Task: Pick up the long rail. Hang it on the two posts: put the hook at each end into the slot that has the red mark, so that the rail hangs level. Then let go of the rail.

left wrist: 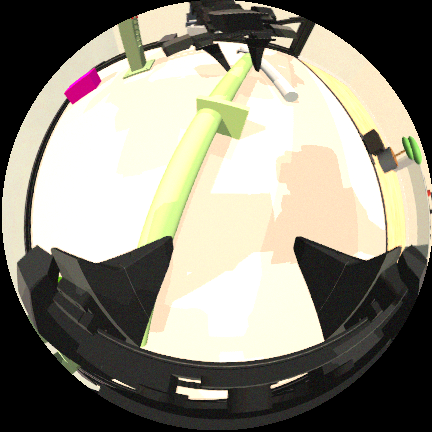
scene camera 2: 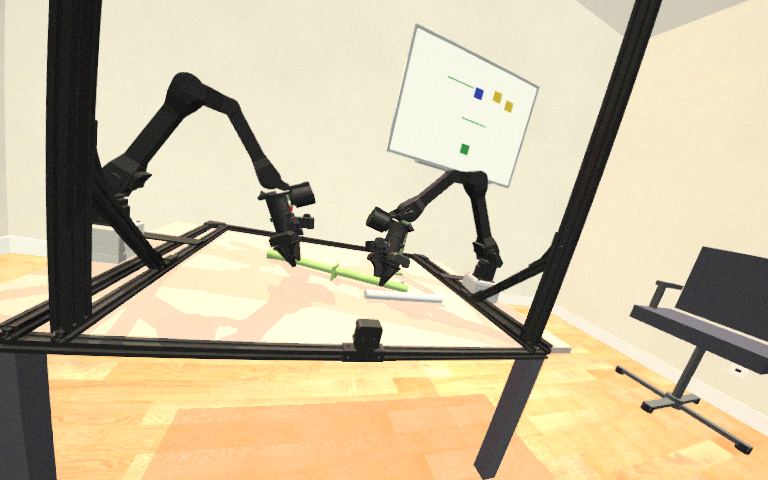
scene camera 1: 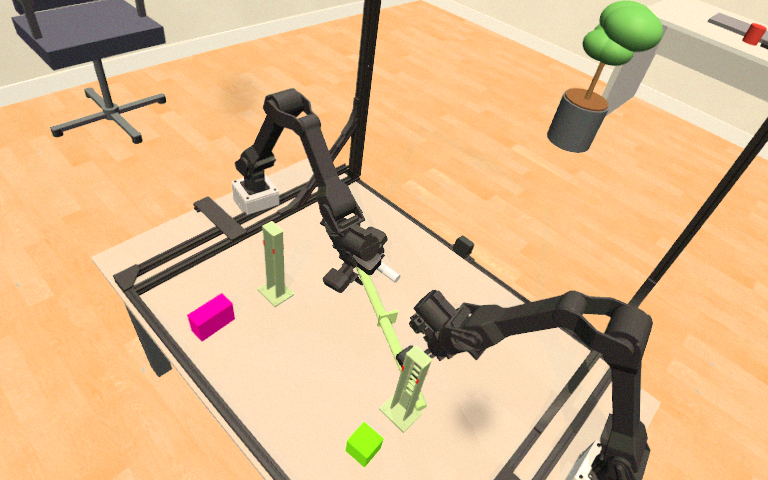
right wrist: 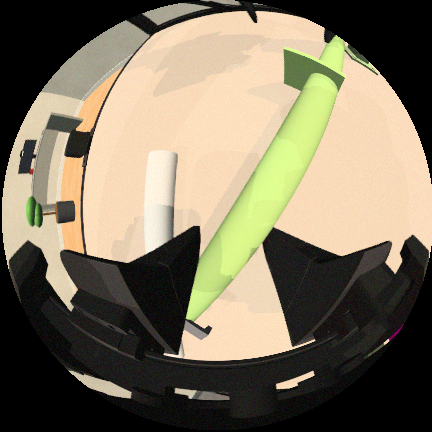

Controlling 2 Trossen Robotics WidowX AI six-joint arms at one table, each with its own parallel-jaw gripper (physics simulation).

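Where they show: left gripper, between the fingertips: (left wrist: 235, 243) (scene camera 2: 297, 263) (scene camera 1: 422, 348); right gripper, between the fingertips: (left wrist: 244, 72) (scene camera 2: 377, 285) (scene camera 1: 366, 278) (right wrist: 231, 231); left arm's base, origin of its link: (scene camera 2: 106, 222) (scene camera 1: 609, 475); right arm's base, origin of its link: (scene camera 2: 482, 278) (scene camera 1: 255, 185).
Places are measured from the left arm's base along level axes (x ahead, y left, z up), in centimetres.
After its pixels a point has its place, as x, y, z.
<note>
The long light-green rail (scene camera 1: 389, 333) {51.6, 3.3, -4.6} (scene camera 2: 362, 275) {62.9, -4.0, -4.5} (left wrist: 185, 170) {49.3, 3.4, -4.7} (right wrist: 272, 175) {64.1, -3.9, -4.2} lies low over the table, with a plate at mid-length. A small grey hook (right wrist: 200, 330) {74.6, -7.0, -4.0} shows at one end. My right gripper (scene camera 1: 359, 277) {67.5, -6.1, -6.4} (scene camera 2: 385, 283) {67.5, -6.1, -6.4} (left wrist: 244, 72) {67.5, -6.1, -6.4} (right wrist: 231, 231) {67.5, -6.1, -6.4} is shut on the rail near that end. My left gripper (scene camera 2: 294, 263) {43.8, 0.8, -4.8} (left wrist: 235, 243) {43.8, 0.8, -4.8} is open near the other end; the rail runs under its left-hand finger in the left wrist view, not between the fingers. Two green posts with red marks stand upright: the left post (scene camera 1: 275, 263) {78.2, 14.1, 5.2} (left wrist: 132, 47) {78.1, 12.6, -0.5} and the right post (scene camera 1: 412, 373) {38.7, 13.6, 6.3}, which partly hides the rail.
A white rod (scene camera 1: 389, 272) {64.4, -11.5, -5.7} (scene camera 2: 403, 296) {73.3, -13.1, -6.1} (left wrist: 280, 82) {64.8, -11.2, -5.8} (right wrist: 161, 200) {65.8, -11.2, -5.8} lies beside the rail near my right gripper. A magenta block (scene camera 1: 211, 316) {80.4, 30.4, -2.0} (left wrist: 82, 86) {80.3, 28.0, -4.7} lies near the left post. A bright green block (scene camera 1: 364, 444) {37.8, 26.6, -2.9} lies near the right post. A dark frame borders the table.
</note>
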